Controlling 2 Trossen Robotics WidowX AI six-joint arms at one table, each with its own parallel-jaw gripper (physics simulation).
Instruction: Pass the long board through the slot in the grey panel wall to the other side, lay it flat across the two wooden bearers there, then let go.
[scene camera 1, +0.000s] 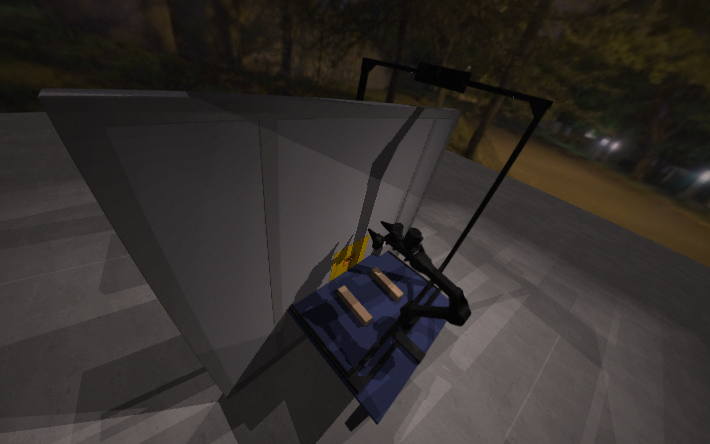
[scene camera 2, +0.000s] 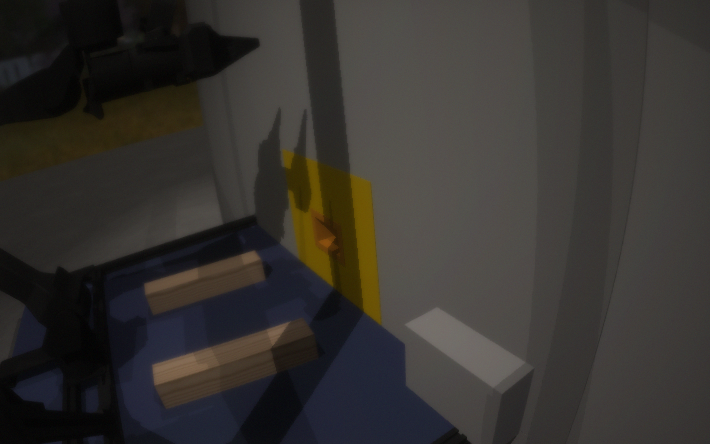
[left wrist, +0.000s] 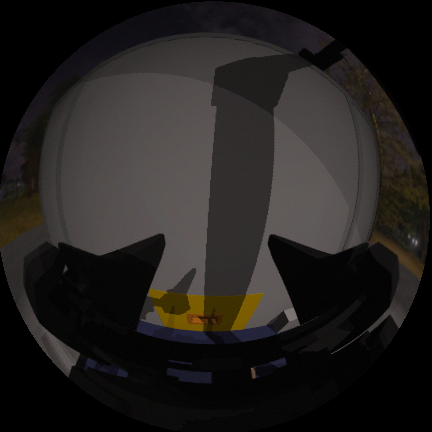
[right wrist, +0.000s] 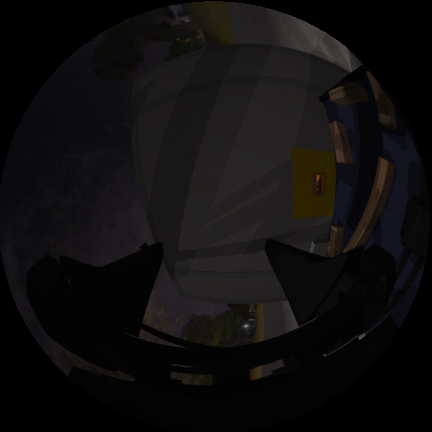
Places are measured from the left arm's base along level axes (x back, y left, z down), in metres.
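Pixels of known places: left gripper, fingertip midpoint: (scene camera 1: 374, 225) (scene camera 2: 247, 47) (left wrist: 217, 240); right gripper, fingertip midpoint: (right wrist: 214, 246); left arm's base at its link origin: (scene camera 1: 404, 323) (scene camera 2: 85, 368).
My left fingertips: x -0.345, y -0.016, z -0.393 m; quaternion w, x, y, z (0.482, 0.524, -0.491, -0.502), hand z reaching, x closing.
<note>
Ahead of a thing's pixels: the offset from my left fingertips to its middle. "*": to the spot under its first point. Level surfaces: height alone.
The grey wall (scene camera 1: 324, 172) (scene camera 2: 445, 157) (left wrist: 140, 165) (right wrist: 215, 125) has an orange-rimmed slot @[* dx -0.092, dy +0.040, dz +0.299 m] (scene camera 2: 318, 222) (left wrist: 190, 319) (right wrist: 315, 187) in a yellow patch. Two wooden bearers lie side by side on the blue table: one bearer (scene camera 1: 354, 305) (scene camera 2: 235, 363) and the other bearer (scene camera 1: 386, 284) (scene camera 2: 204, 282). In the right wrist view, what looks like the long board @[dx -0.378, dy -0.043, dz +0.380 m] (right wrist: 375, 202) lies on the far side's blue table, partly behind a finger. My left gripper (scene camera 1: 376, 227) (left wrist: 217, 240) is open and empty, above the table and facing the wall. My right gripper (right wrist: 214, 246) is open and empty, away from the board.
A pale block @[* dx -0.064, dy -0.326, dz +0.312 m] (scene camera 2: 466, 345) (left wrist: 290, 316) stands against the wall beside the blue table @[dz +0.412 m] (scene camera 1: 384, 400) (scene camera 2: 356, 397). Several wooden blocks, one block @[dx -0.217, dy +0.172, dz +0.387 m] (right wrist: 341, 142) near the slot, lie around the board. A black overhead frame (scene camera 1: 489, 193) rises behind the left arm.
</note>
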